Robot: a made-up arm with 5 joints.
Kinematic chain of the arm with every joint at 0, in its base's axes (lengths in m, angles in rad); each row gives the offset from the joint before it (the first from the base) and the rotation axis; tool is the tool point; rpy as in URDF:
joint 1: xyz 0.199 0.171 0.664 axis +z
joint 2: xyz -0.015 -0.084 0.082 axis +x
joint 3: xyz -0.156 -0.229 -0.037 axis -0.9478 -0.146 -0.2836
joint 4: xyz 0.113 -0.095 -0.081 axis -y
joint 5: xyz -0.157 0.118 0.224 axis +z
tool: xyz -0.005 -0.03 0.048 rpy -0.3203 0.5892 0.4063
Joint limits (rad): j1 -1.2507..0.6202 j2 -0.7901..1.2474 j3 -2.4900..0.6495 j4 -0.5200..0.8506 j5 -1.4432..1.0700
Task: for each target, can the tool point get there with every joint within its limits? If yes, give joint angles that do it. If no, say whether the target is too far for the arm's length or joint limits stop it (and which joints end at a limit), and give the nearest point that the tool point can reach.
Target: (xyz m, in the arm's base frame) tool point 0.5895 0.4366 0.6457
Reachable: no: joint limits stop it (at a limit: joint 1, joint 2, joint 3, joint 4, joint 5) | nearest point 0.2836 0.1628 0.4338 | short by 0.462 m
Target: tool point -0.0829 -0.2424 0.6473
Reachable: yes | joints -0.4754 0.0765 -1.7897 -0.2169 -0.2625
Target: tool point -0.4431 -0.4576 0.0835
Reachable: no: too far | nearest point -0.1217 -0.1429 0.4578 | short by 0.585 m
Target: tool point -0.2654 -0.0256 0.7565
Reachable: yes | joints -0.9702 0.0638 -1.2448 -0.1236 0.6184
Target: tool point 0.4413 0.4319 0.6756
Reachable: no: joint limits stop it (at a limit: joint 1, joint 2, joint 3, joint 4) | nearest point 0.2831 0.1631 0.4337 | short by 0.395 m
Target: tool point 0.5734 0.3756 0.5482
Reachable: no: joint limits stop it (at a limit: joint 1, joint 2, joint 3, joint 4, joint 5) | nearest point 0.2836 0.1628 0.4338 | short by 0.377 m
